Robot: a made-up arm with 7 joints.
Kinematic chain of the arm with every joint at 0, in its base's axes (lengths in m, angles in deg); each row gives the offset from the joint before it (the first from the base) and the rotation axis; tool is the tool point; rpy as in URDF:
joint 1: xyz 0 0 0 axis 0.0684 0.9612 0.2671
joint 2: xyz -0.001 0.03 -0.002 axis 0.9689 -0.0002 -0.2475
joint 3: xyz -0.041 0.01 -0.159 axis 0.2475 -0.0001 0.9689
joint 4: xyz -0.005 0 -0.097 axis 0.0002 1 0
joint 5: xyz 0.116 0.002 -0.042 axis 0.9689 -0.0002 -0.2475
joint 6: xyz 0.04 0 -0.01 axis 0.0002 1 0
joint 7: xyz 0.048 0 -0.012 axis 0.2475 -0.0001 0.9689
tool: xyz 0 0 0 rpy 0 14.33 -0.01
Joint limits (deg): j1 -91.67..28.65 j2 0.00..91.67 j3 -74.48..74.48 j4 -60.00..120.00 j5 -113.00..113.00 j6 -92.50..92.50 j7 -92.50..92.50
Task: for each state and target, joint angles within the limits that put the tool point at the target. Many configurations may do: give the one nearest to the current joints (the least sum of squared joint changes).
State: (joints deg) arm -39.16 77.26 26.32 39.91 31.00 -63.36 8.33
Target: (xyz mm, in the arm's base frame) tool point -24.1 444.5 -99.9
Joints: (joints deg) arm 25.16 65.43 50.12 62.82 24.86 -71.73 8.33
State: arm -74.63 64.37 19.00 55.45 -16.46 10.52 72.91
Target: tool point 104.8 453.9 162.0
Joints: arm -66.09 88.80 54.55 55.40 -14.56 8.93 72.91
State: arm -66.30 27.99 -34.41 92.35 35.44 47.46 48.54
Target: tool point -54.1 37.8 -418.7
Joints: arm -24.08 0.00 10.30 120.00 19.72 53.73 48.54
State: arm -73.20 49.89 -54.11 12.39 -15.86 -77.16 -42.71
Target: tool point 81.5 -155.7 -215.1
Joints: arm -27.30 1.33 -74.48 0.68 -0.69 -74.80 -42.71
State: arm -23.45 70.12 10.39 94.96 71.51 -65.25 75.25
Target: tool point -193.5 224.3 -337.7
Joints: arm 7.99 32.71 10.38 112.36 76.46 -66.48 75.25
